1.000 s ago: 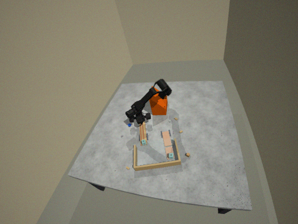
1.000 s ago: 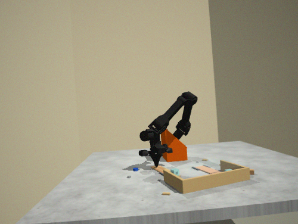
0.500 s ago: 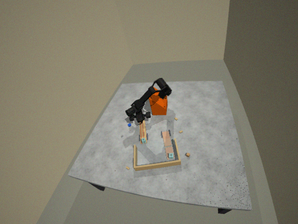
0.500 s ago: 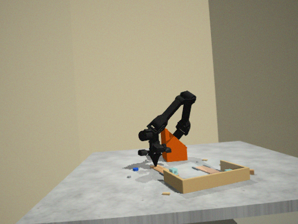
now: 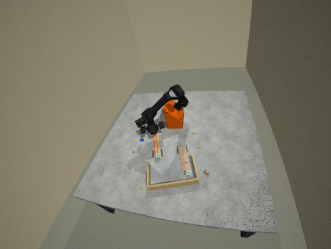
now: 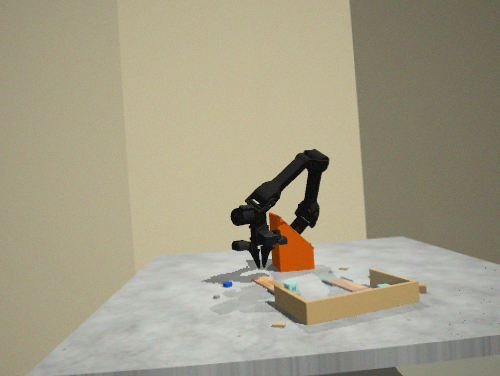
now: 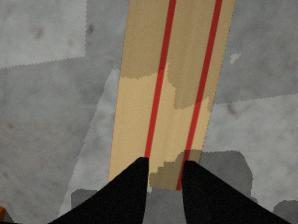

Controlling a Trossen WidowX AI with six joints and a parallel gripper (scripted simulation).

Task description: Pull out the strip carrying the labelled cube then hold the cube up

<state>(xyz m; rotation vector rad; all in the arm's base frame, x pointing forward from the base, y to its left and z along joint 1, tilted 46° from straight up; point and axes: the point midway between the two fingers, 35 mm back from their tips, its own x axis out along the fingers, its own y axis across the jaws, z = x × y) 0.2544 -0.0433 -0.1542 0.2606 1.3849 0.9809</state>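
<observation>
Right now the small blue object is 4 cm ahead of my gripper tip, 12 cm to the right of it and 4 cm below it. Round my gripper tip: grey bit 17 cm ahead, 14 cm to the right, 4 cm below; then strip 13 cm ahead, 26 cm to the left, 4 cm below.
</observation>
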